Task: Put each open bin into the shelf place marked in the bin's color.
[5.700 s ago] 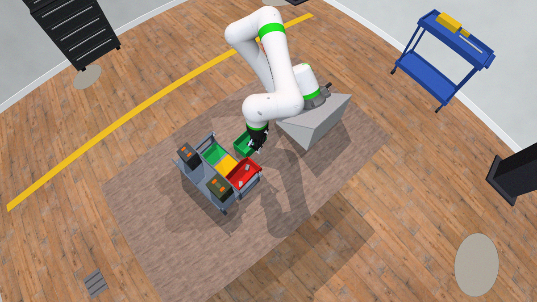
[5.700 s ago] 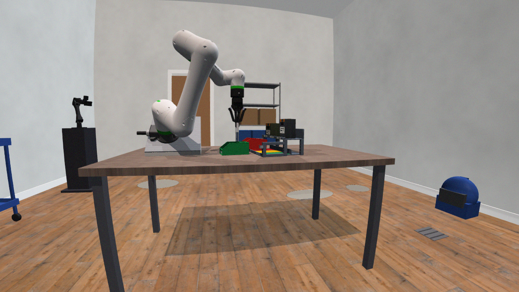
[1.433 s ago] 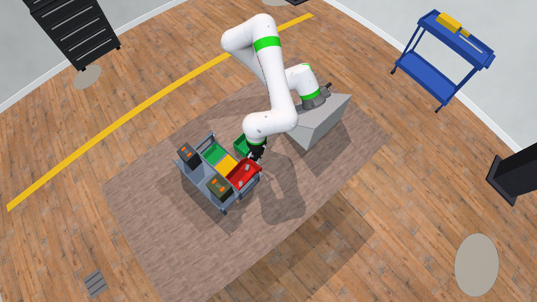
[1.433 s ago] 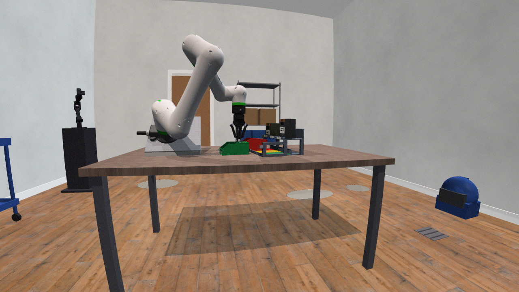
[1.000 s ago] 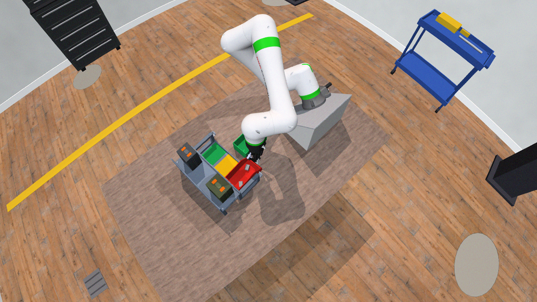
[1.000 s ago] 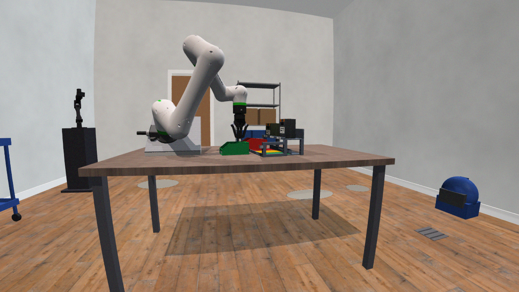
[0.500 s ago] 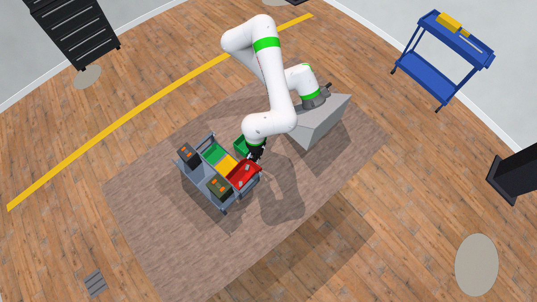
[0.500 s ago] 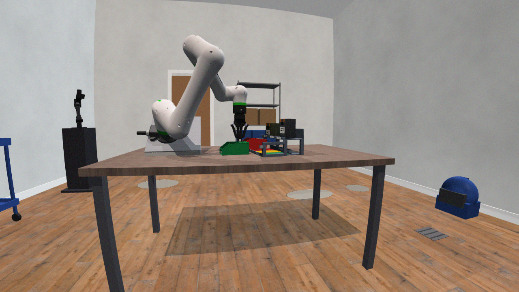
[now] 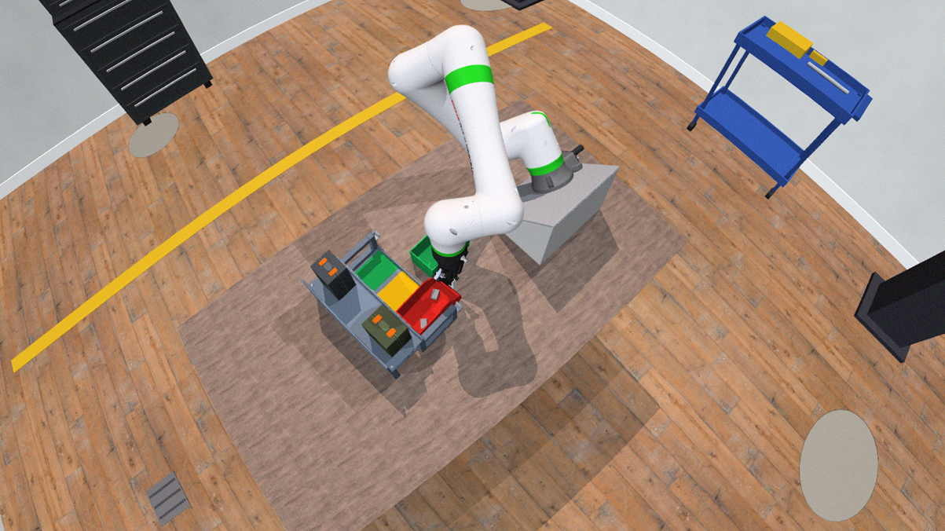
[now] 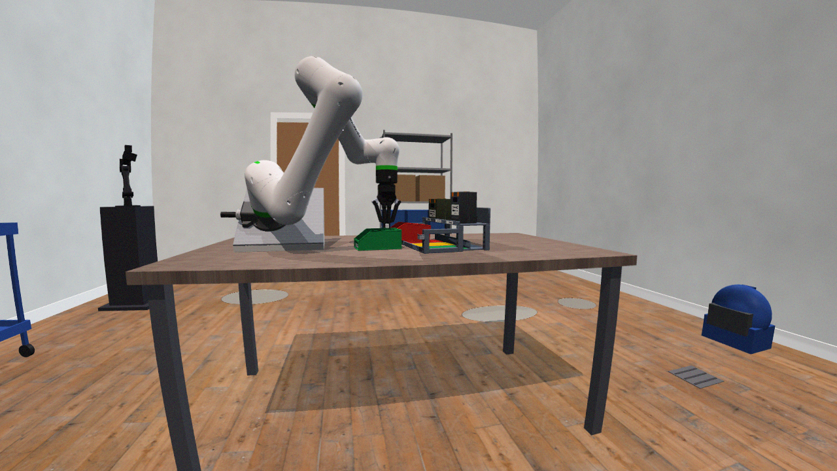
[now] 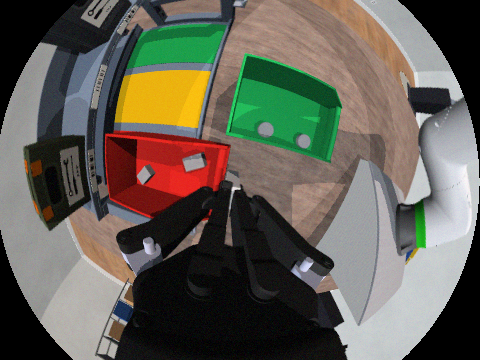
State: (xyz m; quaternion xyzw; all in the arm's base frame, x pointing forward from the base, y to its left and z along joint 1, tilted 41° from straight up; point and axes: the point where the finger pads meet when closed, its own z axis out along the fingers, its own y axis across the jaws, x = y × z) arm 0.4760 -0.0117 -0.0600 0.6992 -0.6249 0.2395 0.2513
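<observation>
Right now the red bin is 100 mm ahead of my hand and 10 mm to the left of it. From my hand the other things lie so: green bin (50 mm behind, 120 mm to the right, 20 mm below).
</observation>
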